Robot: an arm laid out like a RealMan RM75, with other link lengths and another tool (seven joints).
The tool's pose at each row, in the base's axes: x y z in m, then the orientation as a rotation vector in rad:
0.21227 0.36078 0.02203 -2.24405 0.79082 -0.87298
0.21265 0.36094 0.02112 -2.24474 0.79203 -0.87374
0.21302 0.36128 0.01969 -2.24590 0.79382 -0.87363
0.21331 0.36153 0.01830 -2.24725 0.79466 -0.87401
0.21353 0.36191 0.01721 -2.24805 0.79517 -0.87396
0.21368 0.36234 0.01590 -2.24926 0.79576 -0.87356
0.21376 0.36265 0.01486 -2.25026 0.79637 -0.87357
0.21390 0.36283 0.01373 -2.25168 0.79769 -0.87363
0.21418 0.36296 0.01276 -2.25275 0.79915 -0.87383
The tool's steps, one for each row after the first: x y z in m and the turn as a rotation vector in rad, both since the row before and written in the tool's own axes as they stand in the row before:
-0.00022 0.00042 0.00088 -0.00114 0.00089 0.00011
-0.00055 0.00067 0.00124 -0.00179 0.00042 0.00049
-0.00052 0.00072 0.00113 -0.00152 0.00048 -0.00028
-0.00055 0.00045 0.00094 -0.00090 0.00009 -0.00007
-0.00071 0.00059 0.00104 -0.00127 -0.00015 -0.00011
-0.00056 0.00050 0.00079 -0.00111 0.00016 -0.00013
-0.00047 0.00063 0.00085 -0.00179 0.00039 0.00005
-0.00029 0.00050 0.00084 -0.00157 0.00055 0.00025

